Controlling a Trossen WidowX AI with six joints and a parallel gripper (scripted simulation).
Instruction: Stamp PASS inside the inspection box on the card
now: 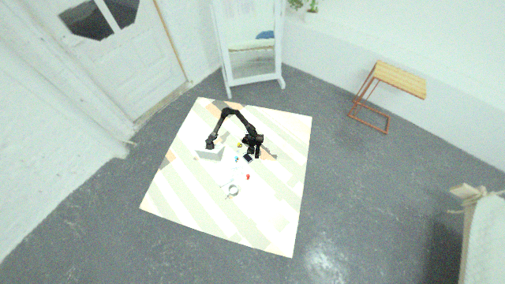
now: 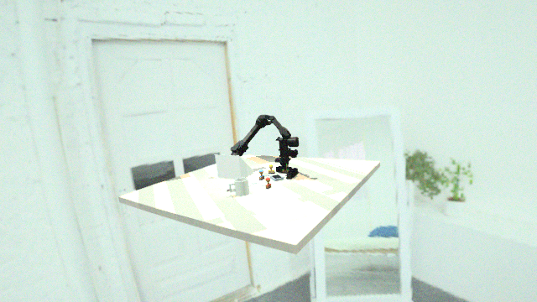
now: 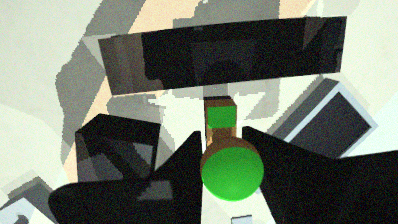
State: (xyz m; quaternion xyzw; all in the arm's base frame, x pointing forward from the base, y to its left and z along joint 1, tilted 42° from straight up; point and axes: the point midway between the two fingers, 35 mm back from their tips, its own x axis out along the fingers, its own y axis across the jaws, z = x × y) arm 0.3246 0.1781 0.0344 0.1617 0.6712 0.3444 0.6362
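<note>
Right now my gripper tip is 5 cm short of the black block, 2 cm above it and 1 cm to the right of it. From my gripper tip the other things lie so: green-topped stamp (right at my gripper tip); then dark ink pad (9 cm to the right, 3 cm below, 1 cm behind); then yellow stamp (13 cm behind, 2 cm below).
</note>
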